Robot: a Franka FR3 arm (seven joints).
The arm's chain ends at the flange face. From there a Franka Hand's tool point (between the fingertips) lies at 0.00 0.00 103.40 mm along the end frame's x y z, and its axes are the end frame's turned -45 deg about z.
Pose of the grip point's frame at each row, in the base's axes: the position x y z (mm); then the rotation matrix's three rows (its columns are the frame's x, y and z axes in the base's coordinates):
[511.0, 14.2, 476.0], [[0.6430, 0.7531, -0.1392], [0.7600, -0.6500, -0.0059], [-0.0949, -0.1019, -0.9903]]
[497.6, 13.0, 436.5], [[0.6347, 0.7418, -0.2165], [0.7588, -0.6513, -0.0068], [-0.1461, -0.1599, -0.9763]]
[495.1, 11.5, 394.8], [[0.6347, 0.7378, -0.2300], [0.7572, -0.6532, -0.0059], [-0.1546, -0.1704, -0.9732]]
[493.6, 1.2, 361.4], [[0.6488, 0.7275, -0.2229], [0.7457, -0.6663, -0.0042], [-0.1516, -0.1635, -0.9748]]
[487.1, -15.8, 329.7], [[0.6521, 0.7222, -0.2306], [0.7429, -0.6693, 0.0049], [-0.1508, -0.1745, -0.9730]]
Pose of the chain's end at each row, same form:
[525.4, 14.8, 578.4], [[0.9872, 0.0779, -0.1392], [0.0778, -0.9970, -0.0059], [-0.1392, -0.0049, -0.9903]]
[520.0, 13.7, 537.4], [[0.9733, 0.0757, -0.2165], [0.0760, -0.9971, -0.0068], [-0.2164, -0.0098, -0.9763]]
[518.9, 12.1, 495.4], [[0.9705, 0.0729, -0.2300], [0.0735, -0.9973, -0.0059], [-0.2298, -0.0112, -0.9732]]
[516.6, 1.6, 462.2], [[0.9732, 0.0556, -0.2229], [0.0561, -0.9984, -0.0042], [-0.2228, -0.0084, -0.9748]]
[510.9, -16.3, 430.3], [[0.9718, 0.0496, -0.2306], [0.0520, -0.9986, 0.0049], [-0.2300, -0.0168, -0.9730]]

